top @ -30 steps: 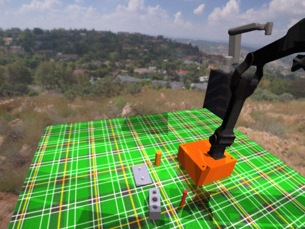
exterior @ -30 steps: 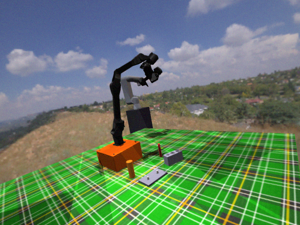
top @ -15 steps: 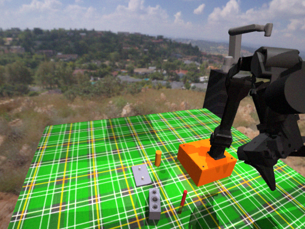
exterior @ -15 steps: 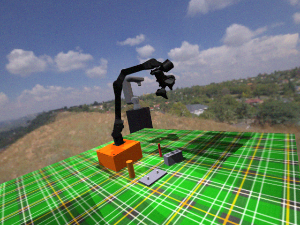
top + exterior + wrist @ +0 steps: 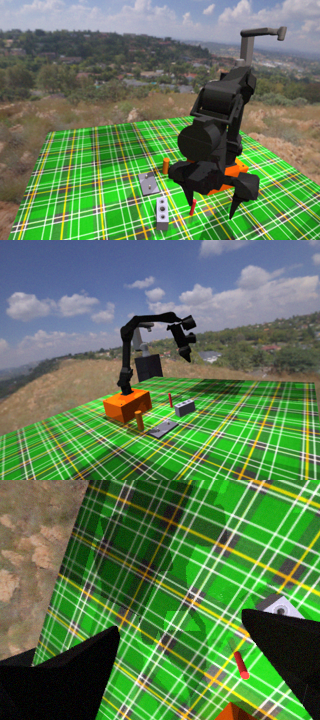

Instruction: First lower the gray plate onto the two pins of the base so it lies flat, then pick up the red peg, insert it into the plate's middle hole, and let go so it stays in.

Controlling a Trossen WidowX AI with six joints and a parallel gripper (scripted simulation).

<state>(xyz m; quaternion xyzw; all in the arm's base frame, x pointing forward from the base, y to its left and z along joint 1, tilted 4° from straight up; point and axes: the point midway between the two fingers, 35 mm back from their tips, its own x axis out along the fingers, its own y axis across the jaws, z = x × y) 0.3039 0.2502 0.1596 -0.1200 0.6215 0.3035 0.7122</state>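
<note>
The gray plate is 40 mm ahead of my gripper tip, 160 mm to the right of it and 200 mm below it. The rest, counted from my gripper tip: dark gray base (40 mm ahead, 330 mm to the right, 230 mm below); then short brown post (60 mm behind, 370 mm to the right, 200 mm below); then red peg (70 mm behind, 130 mm to the right, 200 mm below).
</note>
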